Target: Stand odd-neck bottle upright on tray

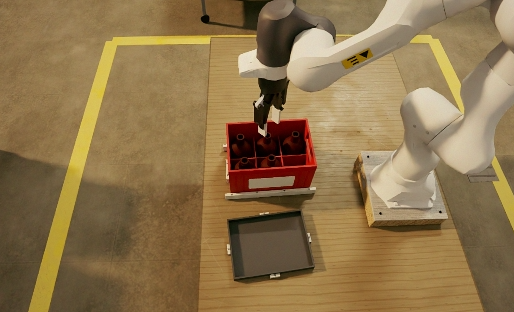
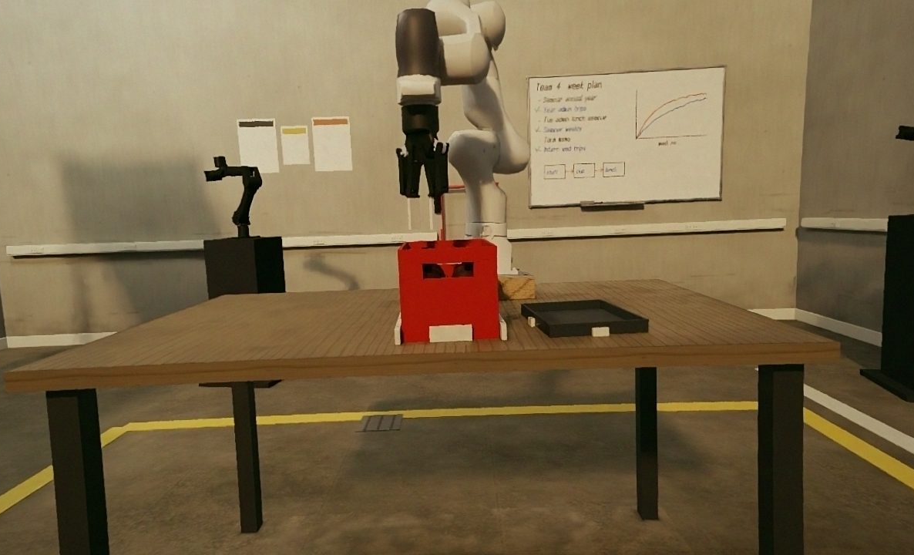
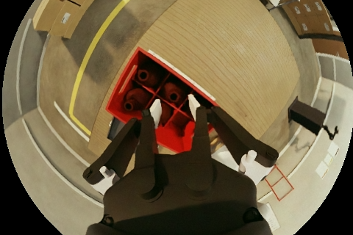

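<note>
My hand is 150 mm above the crate, 40 mm to the right of it and 10 mm past it. The rest, counted from my hand: glass bottle: 150 mm below, 80 mm to the left, 20 mm behind; then dark tray: 310 mm to the left, 220 mm below, 60 mm behind.
</note>
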